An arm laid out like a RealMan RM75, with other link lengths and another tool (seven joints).
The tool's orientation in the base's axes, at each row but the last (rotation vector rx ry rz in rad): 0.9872 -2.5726 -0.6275; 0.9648 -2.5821 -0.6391; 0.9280 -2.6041 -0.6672; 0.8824 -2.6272 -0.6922; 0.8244 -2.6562 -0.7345; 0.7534 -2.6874 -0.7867; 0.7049 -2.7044 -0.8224; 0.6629 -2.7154 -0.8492; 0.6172 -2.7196 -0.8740; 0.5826 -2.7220 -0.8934
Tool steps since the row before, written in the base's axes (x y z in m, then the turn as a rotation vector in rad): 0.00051 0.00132 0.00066 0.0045 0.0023 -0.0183; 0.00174 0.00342 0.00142 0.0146 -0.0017 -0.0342; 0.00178 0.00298 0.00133 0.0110 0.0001 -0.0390; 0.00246 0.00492 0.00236 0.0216 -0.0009 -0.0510; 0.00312 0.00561 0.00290 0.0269 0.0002 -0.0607; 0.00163 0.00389 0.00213 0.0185 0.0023 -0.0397; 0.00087 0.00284 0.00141 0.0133 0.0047 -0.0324; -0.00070 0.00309 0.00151 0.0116 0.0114 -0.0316; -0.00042 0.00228 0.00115 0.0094 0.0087 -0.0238; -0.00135 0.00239 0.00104 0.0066 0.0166 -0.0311
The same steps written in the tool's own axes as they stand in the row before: -0.00119 0.00093 -0.00041 -0.0072 -0.0101 0.0143; -0.00339 0.00209 -0.00094 -0.0139 -0.0263 0.0224; -0.00312 0.00181 -0.00091 -0.0129 -0.0257 0.0285; -0.00471 0.00347 -0.00127 -0.0218 -0.0379 0.0340; -0.00552 0.00413 -0.00145 -0.0277 -0.0447 0.0405; -0.00329 0.00333 -0.00066 -0.0200 -0.0281 0.0271; -0.00208 0.00254 -0.00014 -0.0162 -0.0202 0.0240; -0.00076 0.00339 0.00051 -0.0179 -0.0142 0.0272; -0.00057 0.00250 0.00037 -0.0141 -0.0108 0.0203; 0.00026 0.00280 0.00085 -0.0156 -0.0086 0.0311
